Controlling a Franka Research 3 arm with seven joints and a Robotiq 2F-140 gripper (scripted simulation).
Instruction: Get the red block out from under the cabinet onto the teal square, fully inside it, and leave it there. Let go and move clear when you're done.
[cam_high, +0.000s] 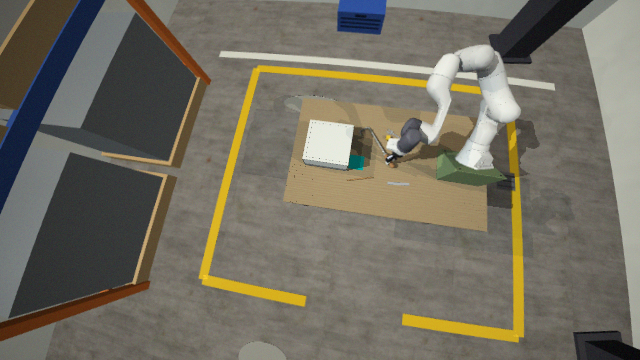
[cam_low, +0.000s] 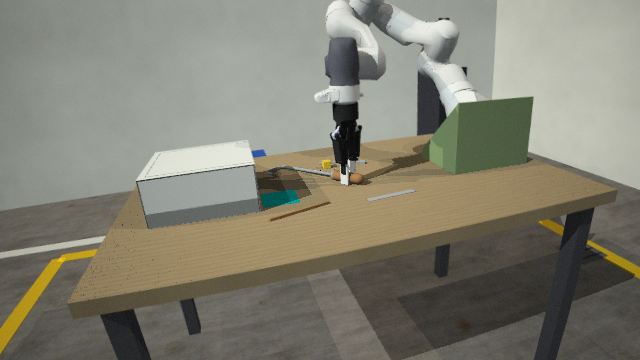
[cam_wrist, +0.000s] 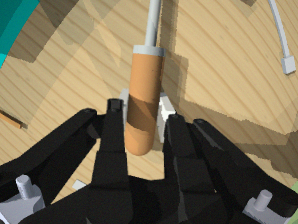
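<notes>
Right now my hand is 18 cm to the left of the yellow cube and 2 cm above it. The rest, counted from my hand: hook tool: 10 cm to the right, 9 cm ahead, 2 cm below; flat grey bar: 16 cm to the left, 5 cm behind, 3 cm below; grey fork-like tool: 19 cm to the right, 8 cm behind, 3 cm below.
</notes>
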